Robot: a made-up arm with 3 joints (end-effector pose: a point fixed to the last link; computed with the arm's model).
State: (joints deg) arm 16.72 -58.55 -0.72
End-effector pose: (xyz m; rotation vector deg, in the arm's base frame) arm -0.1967 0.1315 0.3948 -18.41 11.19 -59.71
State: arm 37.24 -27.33 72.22
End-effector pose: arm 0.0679 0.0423 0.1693 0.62 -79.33 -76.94
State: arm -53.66 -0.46 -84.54
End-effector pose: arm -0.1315 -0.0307 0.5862 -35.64 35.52 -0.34
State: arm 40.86 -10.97 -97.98
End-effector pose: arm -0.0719 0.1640 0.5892 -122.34 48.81 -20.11
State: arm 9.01 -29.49 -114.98
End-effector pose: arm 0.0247 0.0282 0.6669 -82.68 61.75 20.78
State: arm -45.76 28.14 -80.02
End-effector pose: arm -0.1680 0.0816 0.5817 -63.55 28.72 -24.84
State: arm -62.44 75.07 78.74
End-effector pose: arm 0.2256 0.1012 0.2860 24.99 -112.00 -88.71
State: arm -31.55 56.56 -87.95
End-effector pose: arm -0.1595 0.1856 0.5332 -101.43 24.62 -43.88
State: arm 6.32 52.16 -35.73
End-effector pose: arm -0.1892 0.0076 0.3369 -104.70 -45.35 -56.95
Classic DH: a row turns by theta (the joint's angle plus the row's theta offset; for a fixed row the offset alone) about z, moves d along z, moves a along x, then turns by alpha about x. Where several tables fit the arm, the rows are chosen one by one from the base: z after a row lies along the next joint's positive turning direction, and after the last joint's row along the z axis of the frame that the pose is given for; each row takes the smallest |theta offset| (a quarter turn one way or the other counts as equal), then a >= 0, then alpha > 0; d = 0 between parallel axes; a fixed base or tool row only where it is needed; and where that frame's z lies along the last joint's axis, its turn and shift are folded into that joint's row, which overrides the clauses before.
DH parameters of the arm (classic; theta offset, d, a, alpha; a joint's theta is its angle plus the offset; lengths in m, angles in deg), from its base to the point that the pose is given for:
base (fixed): 90 0.4765 0.0395 -90
joint 1: 86.77 -0.0063 0.0496 -22
joint 2: 4.39 -0.0384 0.0092 -79.81
joint 3: 79.08 -0.2393 -0.168 -135.1
tool (fixed): -82.54 -0.25 0 0

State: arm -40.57 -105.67 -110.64
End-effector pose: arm 0.0836 -0.1058 0.3053 29.73 24.64 79.62
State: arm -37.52 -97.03 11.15
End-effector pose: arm -0.1687 0.1022 0.5961 56.74 66.77 -42.82
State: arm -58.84 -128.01 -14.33
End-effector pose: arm -0.1645 -0.0587 0.4806 89.52 81.42 17.48
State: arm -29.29 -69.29 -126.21
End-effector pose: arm 0.1248 -0.1461 0.4824 -19.02 38.52 72.21
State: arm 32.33 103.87 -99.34
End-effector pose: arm -0.1110 0.0688 0.2411 125.43 21.94 75.20
